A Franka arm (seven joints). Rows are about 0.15 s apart.
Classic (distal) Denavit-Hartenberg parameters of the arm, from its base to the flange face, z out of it. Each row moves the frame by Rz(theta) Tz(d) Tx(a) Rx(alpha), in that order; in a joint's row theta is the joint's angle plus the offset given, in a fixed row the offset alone. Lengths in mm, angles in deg.
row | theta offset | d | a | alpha
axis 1 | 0.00 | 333.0 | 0.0 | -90.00
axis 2 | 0.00 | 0.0 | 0.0 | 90.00
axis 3 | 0.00 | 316.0 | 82.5 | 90.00
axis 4 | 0.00 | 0.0 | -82.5 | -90.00
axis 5 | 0.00 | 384.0 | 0.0 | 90.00
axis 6 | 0.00 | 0.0 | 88.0 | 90.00
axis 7 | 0.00 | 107.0 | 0.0 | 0.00
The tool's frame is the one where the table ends.
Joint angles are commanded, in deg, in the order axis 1, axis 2, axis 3, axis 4, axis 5, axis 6, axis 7. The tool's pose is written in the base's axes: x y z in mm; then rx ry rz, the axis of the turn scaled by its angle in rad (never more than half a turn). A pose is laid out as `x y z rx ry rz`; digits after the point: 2 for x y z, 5 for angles.
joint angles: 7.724 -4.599 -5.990 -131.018 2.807 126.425 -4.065
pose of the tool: 502.67 16.60 385.84 -3.09178 -0.11204 -0.00079
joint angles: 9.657 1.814 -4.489 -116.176 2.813 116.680 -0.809
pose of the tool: 553.29 53.07 429.98 -3.09853 -0.12677 0.03766
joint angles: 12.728 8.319 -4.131 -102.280 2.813 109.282 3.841
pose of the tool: 593.76 95.21 467.13 -3.10651 -0.10397 0.04084
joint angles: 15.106 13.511 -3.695 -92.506 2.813 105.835 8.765
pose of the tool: 619.53 132.52 487.36 -3.10991 -0.05362 0.01279
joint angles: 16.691 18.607 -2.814 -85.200 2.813 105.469 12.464
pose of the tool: 641.35 166.76 490.48 -3.10358 -0.02336 -0.03319
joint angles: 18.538 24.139 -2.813 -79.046 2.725 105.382 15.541
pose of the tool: 660.76 196.06 477.11 -3.10562 0.00596 -0.04717
